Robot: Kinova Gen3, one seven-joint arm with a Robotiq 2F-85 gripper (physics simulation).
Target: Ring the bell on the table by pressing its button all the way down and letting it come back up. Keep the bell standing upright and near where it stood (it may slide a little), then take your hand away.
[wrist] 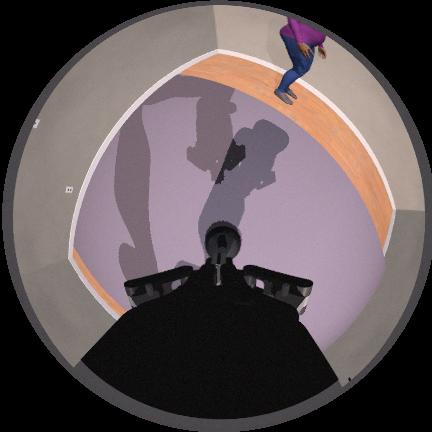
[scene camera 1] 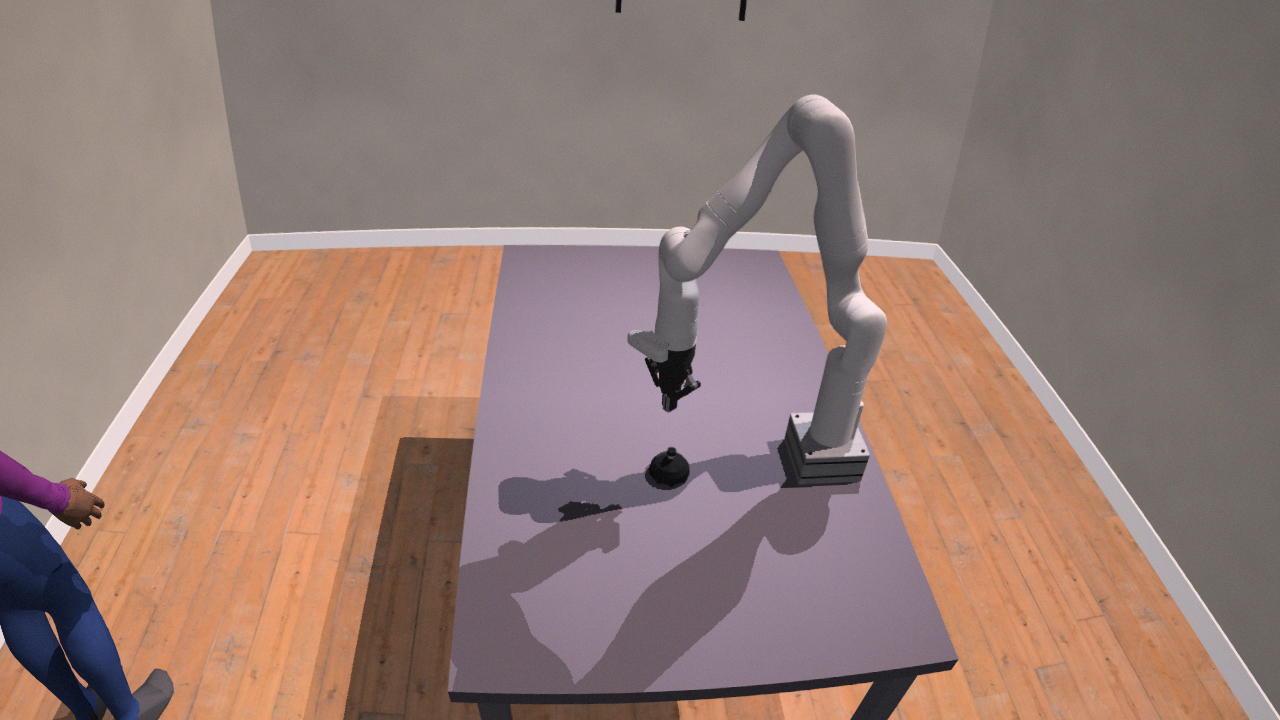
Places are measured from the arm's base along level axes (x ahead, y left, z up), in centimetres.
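Where they show: gripper, between the fingertips: [wrist: 219,260] [scene camera 1: 668,409]; arm's base, origin of its link: [scene camera 1: 830,432].
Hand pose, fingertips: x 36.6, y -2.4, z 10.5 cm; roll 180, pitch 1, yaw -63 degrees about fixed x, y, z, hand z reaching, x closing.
Observation:
Each offset is from my fingertips to the centre of the thing. Level surfaces: height alone.
A round black bell @(dx -2.0, dy -0.9, dz -15.0 cm) [scene camera 1: 668,470] [wrist: 223,239] stands upright on the purple-grey table @(dz -18.3 cm) [scene camera 1: 572,358] [wrist: 310,200]. Its small button @(dx -2.0, dy -0.9, dz -12.2 cm) [scene camera 1: 670,452] sticks up at the top in the scene view. My gripper [scene camera 1: 669,408] [wrist: 219,260] is shut and empty, pointing down. It hangs above the bell with a gap between fingertips and button. In the wrist view the fingertips overlap the near edge of the bell, and part of the bell is hidden there.
The arm's base [scene camera 1: 825,461] stands at the right side of the table. A person in a purple top and blue trousers [scene camera 1: 44,573] [wrist: 298,57] stands on the wooden floor beyond the table's left side. Arm shadows fall across the table around the bell.

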